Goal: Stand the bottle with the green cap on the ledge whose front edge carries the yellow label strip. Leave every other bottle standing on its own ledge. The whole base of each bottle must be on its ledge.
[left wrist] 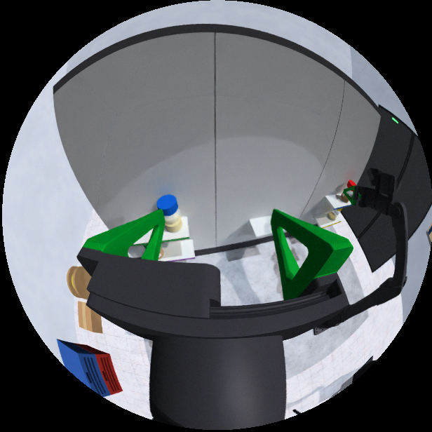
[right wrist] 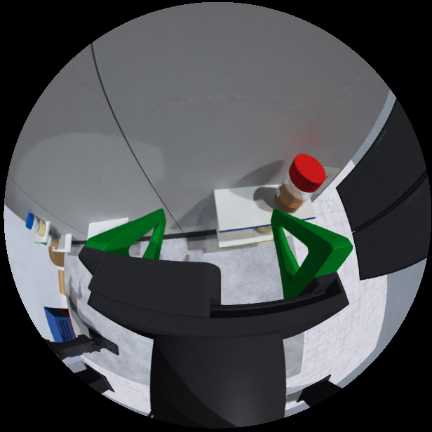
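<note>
The ledge with the yellow label strip (right wrist: 237,238) (left wrist: 322,218) is under the blue-label ledge (right wrist: 235,206). A bottle with pale contents (right wrist: 264,229) (left wrist: 332,215) stands on it, its cap hidden by the upper ledge. A red-capped bottle (right wrist: 307,173) stands on the blue-label ledge. A blue-capped bottle (left wrist: 168,206) stands on the green-label ledge (left wrist: 181,234). No green cap shows. My left gripper (left wrist: 217,215) is open and empty, its left finger before the blue-capped bottle. My right gripper (right wrist: 218,214) is open and empty, its right fingertip before the red-capped bottle's base.
A purple-label ledge (left wrist: 184,250) is below the green-label one, holding a partly hidden bottle. A white middle ledge (left wrist: 260,226) (right wrist: 107,226) is on the grey wall panel (left wrist: 160,100). A round wooden object (left wrist: 77,282), a wooden block (left wrist: 90,316) and blue and red boxes (left wrist: 82,367) are at left.
</note>
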